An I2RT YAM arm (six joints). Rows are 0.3 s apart.
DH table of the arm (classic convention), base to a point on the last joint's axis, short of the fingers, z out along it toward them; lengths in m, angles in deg. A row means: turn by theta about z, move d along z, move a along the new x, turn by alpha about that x. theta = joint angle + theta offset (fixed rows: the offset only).
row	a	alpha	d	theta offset
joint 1	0.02	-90	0.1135	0
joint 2	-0.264	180	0	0
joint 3	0.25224	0	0	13.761
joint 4	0.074	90	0	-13.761
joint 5	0	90	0	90
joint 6	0	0	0.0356	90
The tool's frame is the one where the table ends.
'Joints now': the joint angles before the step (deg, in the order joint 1, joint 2, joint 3, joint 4, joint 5, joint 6). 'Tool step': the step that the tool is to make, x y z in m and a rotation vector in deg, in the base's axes. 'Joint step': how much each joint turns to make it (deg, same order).
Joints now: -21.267, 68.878, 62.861, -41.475, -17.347, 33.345
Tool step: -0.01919, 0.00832, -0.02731, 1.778, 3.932, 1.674
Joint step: 0.014, -3.683, -7.156, -1.200, -1.247, -1.176
